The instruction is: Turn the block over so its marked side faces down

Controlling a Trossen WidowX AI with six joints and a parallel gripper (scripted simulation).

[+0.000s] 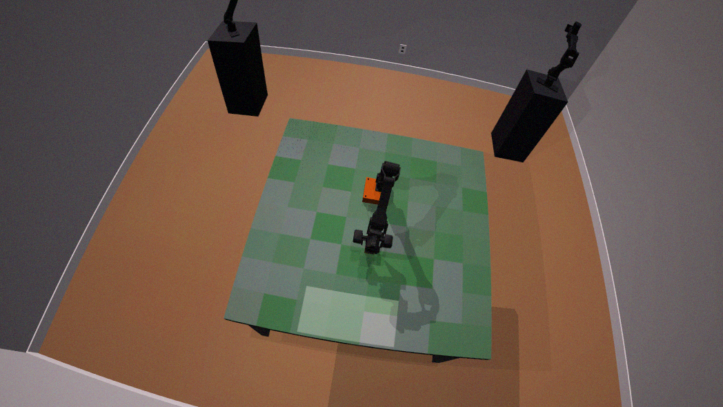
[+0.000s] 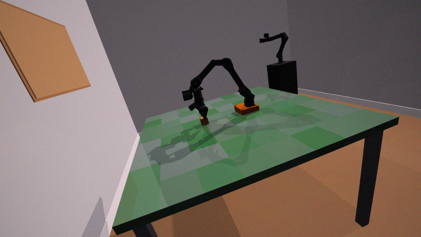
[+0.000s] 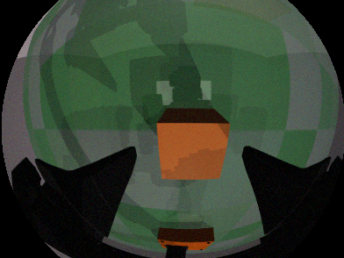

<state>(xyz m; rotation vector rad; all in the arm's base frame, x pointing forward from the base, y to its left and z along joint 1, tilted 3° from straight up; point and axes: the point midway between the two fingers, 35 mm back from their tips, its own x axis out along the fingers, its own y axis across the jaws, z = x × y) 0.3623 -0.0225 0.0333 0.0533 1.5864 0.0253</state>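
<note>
The orange block is 10 mm behind my gripper tip and 20 mm below it.
</note>
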